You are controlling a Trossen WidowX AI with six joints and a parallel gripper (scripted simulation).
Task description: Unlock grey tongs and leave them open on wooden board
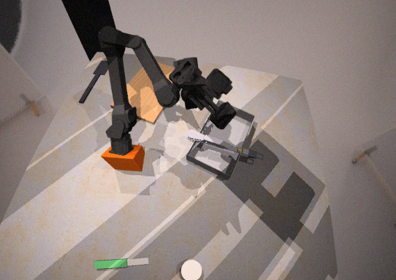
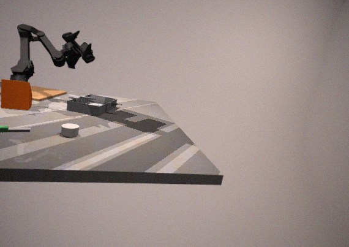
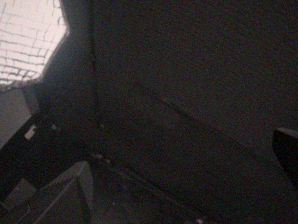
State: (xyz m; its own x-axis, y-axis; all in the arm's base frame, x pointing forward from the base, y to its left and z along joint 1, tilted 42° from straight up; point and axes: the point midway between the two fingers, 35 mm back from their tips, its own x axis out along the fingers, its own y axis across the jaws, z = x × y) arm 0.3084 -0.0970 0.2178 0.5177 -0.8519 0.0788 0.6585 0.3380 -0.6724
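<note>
My gripper tip is now 13 cm short of the yellow lock piece, 7 cm to the right of it and 34 cm above it. From my gripper tip the other things lie so: tin: 6 cm ahead, 13 cm to the left, 38 cm below; then white cylinder: 4 cm ahead, 37 cm to the right, 39 cm below; then green-handled tool: 18 cm behind, 40 cm to the right, 40 cm below.
</note>
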